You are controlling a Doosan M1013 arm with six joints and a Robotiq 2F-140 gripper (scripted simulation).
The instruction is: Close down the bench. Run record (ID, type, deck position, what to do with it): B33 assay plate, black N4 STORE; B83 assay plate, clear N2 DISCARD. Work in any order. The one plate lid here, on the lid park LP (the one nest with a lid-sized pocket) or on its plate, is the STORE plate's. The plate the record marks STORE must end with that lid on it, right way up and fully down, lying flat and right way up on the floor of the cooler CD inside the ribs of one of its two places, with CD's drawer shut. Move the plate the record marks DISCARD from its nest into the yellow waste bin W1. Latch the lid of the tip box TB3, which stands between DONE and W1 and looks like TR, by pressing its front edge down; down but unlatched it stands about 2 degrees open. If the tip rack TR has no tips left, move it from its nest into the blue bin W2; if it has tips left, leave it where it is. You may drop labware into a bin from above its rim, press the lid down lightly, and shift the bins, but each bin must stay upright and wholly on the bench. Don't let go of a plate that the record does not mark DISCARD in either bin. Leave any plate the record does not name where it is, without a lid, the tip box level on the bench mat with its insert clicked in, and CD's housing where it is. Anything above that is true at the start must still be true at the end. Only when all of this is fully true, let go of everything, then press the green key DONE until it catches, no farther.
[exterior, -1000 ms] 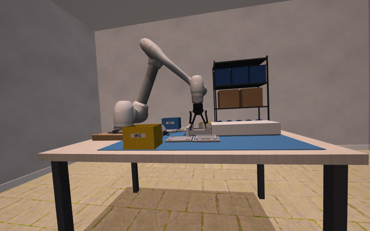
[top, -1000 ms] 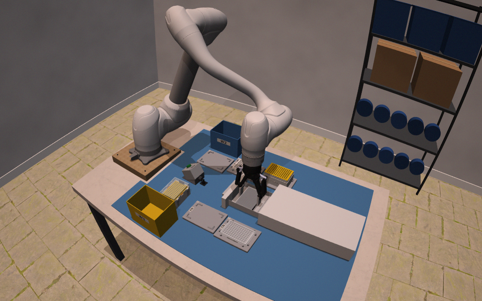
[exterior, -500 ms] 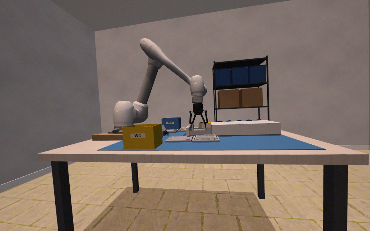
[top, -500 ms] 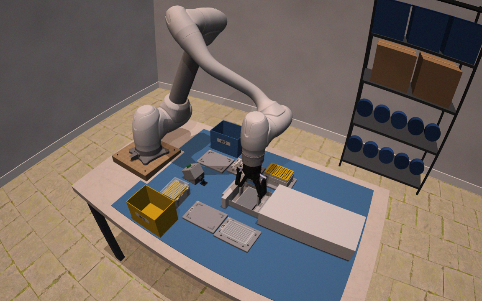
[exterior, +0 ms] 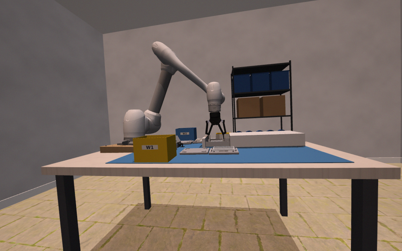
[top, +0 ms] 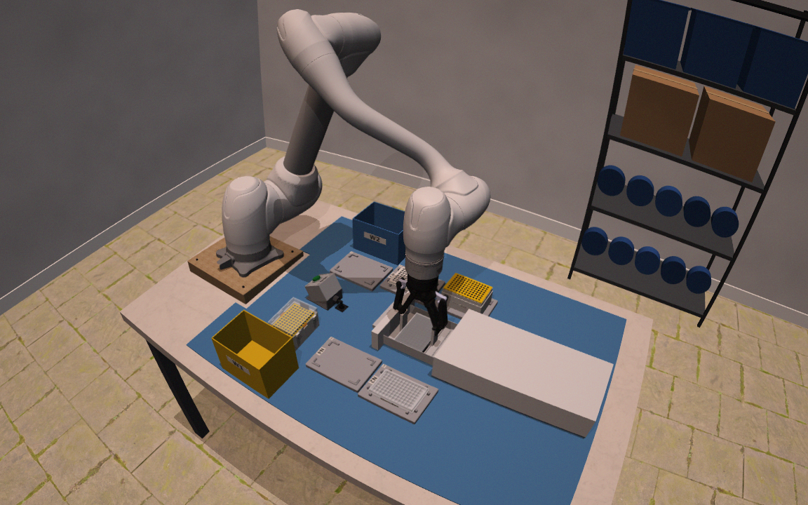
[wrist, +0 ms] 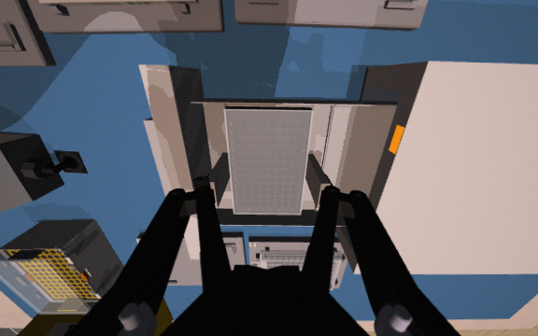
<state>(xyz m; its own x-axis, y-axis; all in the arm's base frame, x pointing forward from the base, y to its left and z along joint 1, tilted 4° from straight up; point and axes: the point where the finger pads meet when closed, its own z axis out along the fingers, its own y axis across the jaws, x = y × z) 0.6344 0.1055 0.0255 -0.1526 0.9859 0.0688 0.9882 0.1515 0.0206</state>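
The clear plate lid lies 10 mm below my hand. From my hand the other things lie so: cooler CD (170 mm ahead, 30 mm to the left, 10 mm below); black plate (20 mm below); cooler drawer (40 mm ahead, 20 mm below, 10 mm to the left).
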